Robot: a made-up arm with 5 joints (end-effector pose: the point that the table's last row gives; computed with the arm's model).
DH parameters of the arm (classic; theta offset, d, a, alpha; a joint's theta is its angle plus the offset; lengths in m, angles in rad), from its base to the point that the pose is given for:
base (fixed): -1.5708 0.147 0 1.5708
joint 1: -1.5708 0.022 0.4 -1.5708
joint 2: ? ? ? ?
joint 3: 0 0.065 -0.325 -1.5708
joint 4: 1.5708 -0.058 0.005 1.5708
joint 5: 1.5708 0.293 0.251 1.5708
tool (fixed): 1.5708 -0.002 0 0
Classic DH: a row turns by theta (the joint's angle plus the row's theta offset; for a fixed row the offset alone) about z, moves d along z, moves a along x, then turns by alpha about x.
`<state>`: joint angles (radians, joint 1 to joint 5).
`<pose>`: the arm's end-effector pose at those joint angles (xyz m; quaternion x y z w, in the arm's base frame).
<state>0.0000 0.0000 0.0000 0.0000 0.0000</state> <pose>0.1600 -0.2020 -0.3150 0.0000 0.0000 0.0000 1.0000</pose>
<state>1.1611 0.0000 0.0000 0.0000 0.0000</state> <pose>0.1600 -0.5042 0.1483 -0.5485 0.0000 0.0000 0.8362</pose>
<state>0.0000 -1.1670 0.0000 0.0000 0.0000</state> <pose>-0.0075 -0.2020 -0.4447 0.0000 0.5509 0.0000 0.8345</pose>
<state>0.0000 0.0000 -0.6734 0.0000 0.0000</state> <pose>0.2874 -0.1798 -0.3150 0.0000 0.0000 0.3304 0.9438</pose>
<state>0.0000 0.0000 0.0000 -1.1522 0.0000</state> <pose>-0.0112 -0.2020 -0.5845 0.0000 0.5448 0.0000 0.8386</pose>
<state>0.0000 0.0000 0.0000 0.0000 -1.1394</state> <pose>0.1600 -0.0578 -0.0858 -0.5394 0.0000 0.0000 0.8421</pose>
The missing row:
joint 2: 1.5708 0.009 0.214 1.5708
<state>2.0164 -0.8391 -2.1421 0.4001 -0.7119</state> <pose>0.3907 -0.4846 0.4207 -0.3532 0.5166 0.5045 0.5948</pose>
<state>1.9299 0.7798 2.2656 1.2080 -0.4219</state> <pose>0.0087 -0.1434 -0.1697 0.2876 0.8649 0.4017 0.0886</pose>
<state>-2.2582 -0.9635 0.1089 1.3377 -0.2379</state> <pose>0.1008 0.2295 0.1288 0.8045 -0.0379 -0.1832 0.5638</pose>
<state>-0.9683 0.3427 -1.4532 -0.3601 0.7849</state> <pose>0.3889 0.4223 -0.3062 0.4281 -0.0507 0.6217 0.6539</pose>
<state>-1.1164 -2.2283 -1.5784 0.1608 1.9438</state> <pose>-0.2528 0.2663 0.0064 -0.3869 -0.6590 0.0045 0.6449</pose>
